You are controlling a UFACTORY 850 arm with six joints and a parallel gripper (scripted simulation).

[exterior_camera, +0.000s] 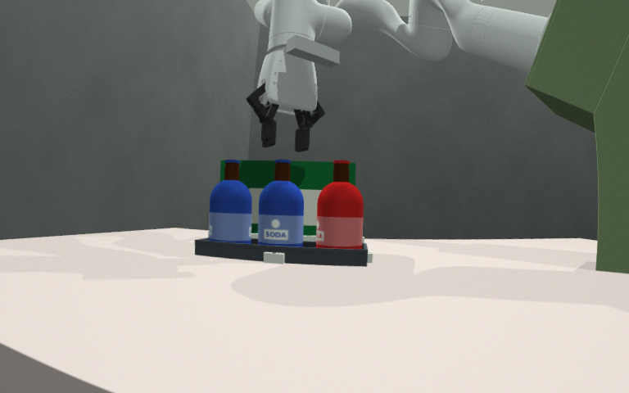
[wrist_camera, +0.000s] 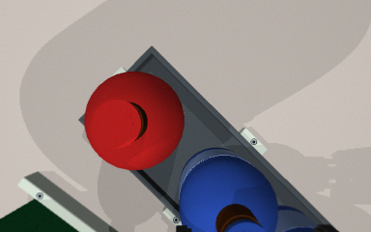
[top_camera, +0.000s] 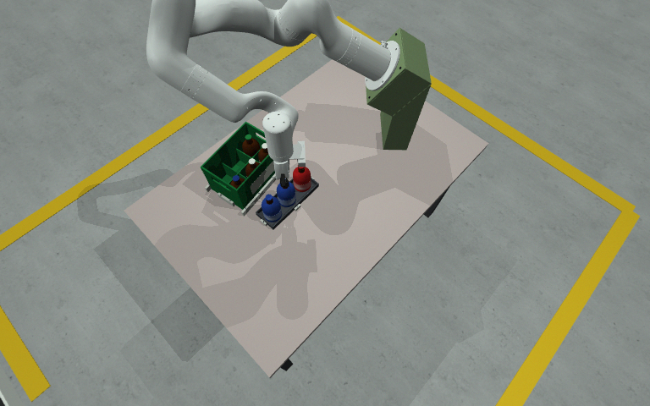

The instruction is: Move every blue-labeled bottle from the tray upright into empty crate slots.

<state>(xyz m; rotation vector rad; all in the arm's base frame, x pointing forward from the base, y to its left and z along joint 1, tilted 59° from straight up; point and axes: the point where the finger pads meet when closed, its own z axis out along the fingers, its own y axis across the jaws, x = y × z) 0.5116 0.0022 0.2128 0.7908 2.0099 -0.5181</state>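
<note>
Right now my hand is 9 cm past the red-labeled bottle, 2 cm to the right of it and 11 cm above it. From my hand the other things lie so: dark tray 18 cm below; green crate 2 cm behind, 21 cm to the right, 11 cm below; brown-necked bottle 8 cm ahead, 17 cm to the right, 11 cm below.
</note>
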